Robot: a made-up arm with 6 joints. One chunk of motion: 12 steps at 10 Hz.
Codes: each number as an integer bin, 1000 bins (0 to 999) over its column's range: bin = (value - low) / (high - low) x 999, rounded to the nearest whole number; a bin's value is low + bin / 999 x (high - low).
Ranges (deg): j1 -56..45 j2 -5..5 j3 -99..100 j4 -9..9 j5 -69..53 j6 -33..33
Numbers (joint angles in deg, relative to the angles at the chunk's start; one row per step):
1: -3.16 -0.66 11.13 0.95 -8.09 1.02
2: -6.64 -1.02 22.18 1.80 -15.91 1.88
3: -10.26 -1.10 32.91 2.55 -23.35 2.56
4: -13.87 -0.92 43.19 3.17 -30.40 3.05
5: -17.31 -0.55 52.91 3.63 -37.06 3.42
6: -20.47 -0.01 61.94 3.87 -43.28 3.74
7: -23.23 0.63 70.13 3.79 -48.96 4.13
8: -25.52 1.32 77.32 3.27 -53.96 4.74
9: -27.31 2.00 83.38 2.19 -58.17 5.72
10: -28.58 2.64 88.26 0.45 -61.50 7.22
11: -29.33 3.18 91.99 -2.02 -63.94 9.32
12: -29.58 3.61 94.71 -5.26 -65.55 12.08
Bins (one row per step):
1: 523 434 553 552 499 515
2: 488 398 608 599 435 528
3: 452 390 662 641 374 538
4: 417 408 714 675 316 546
5: 383 445 763 701 262 551
6: 351 499 808 714 211 556
7: 324 562 849 710 164 562
8: 301 631 885 681 123 571
9: 284 699 916 621 89 586
10: 271 763 940 524 61 609
11: 264 817 959 387 41 641
12: 261 860 972 208 28 682

